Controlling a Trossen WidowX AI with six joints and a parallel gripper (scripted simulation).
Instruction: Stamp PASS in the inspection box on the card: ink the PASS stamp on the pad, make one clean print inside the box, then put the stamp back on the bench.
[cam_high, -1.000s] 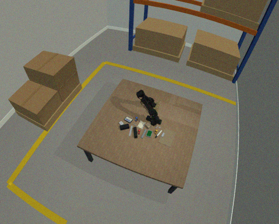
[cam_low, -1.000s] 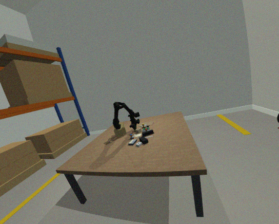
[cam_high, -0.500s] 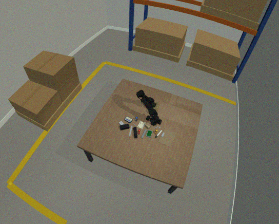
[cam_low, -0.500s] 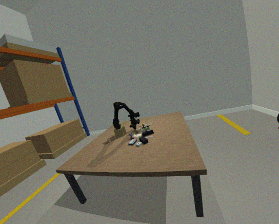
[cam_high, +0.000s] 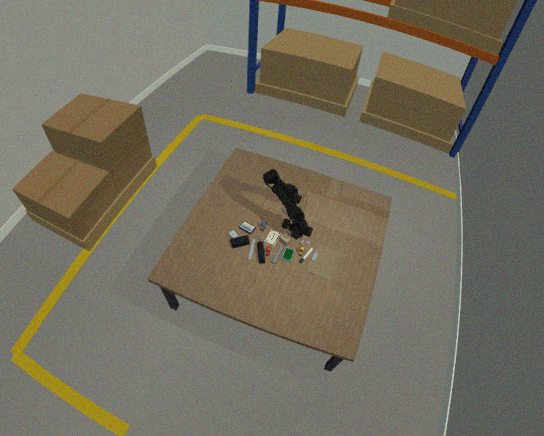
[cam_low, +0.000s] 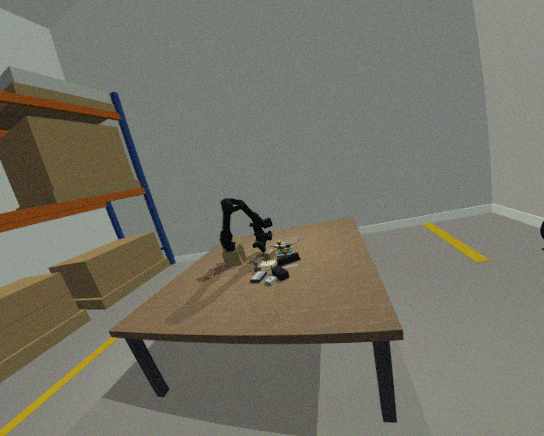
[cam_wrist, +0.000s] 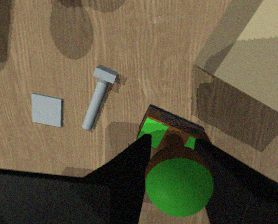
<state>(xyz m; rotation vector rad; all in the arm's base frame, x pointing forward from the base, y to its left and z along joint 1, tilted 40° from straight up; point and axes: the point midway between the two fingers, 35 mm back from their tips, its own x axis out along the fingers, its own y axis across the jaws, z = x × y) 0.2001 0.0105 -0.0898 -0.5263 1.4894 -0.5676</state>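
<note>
Now: the green ink pad 140 mm ahead of my gripper tip and 20 mm below it. Also, from my gripper tip: green stamp: right at my gripper tip; grey square plate: 10 mm ahead, 90 mm to the left, 30 mm below; tan block: 50 mm ahead, 50 mm to the right, 10 mm below.
</note>
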